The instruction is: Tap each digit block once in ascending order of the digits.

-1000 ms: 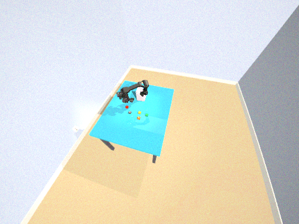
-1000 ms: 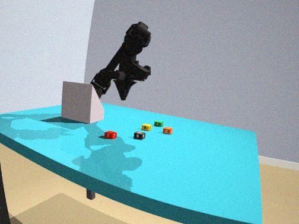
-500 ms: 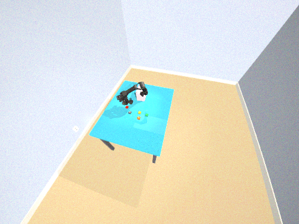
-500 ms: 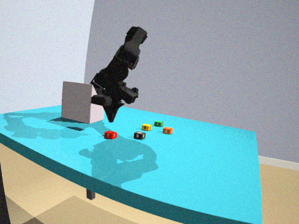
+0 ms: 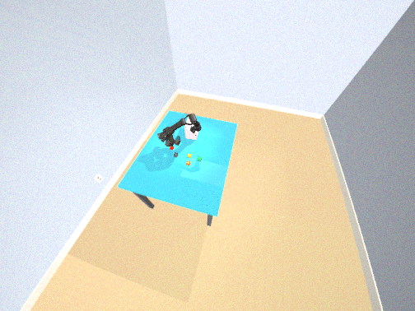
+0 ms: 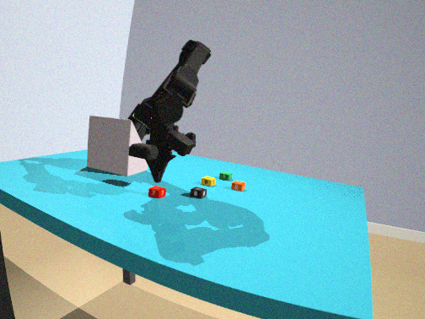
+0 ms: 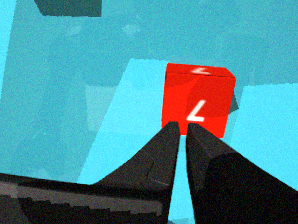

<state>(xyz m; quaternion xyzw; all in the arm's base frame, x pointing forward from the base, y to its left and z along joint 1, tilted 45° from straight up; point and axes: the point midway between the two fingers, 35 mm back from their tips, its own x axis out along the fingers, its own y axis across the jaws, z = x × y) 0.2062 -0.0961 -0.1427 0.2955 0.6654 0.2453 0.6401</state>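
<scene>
Right now the red block is 10 mm ahead of my gripper tip, 10 mm to the right of it and 20 mm below it. Round my gripper tip: dark grey block: 90 mm ahead, 60 mm to the left, 20 mm below; then yellow block: 70 mm ahead, 200 mm to the left, 20 mm below; then orange block: 160 mm ahead, 210 mm to the left, 20 mm below.
</scene>
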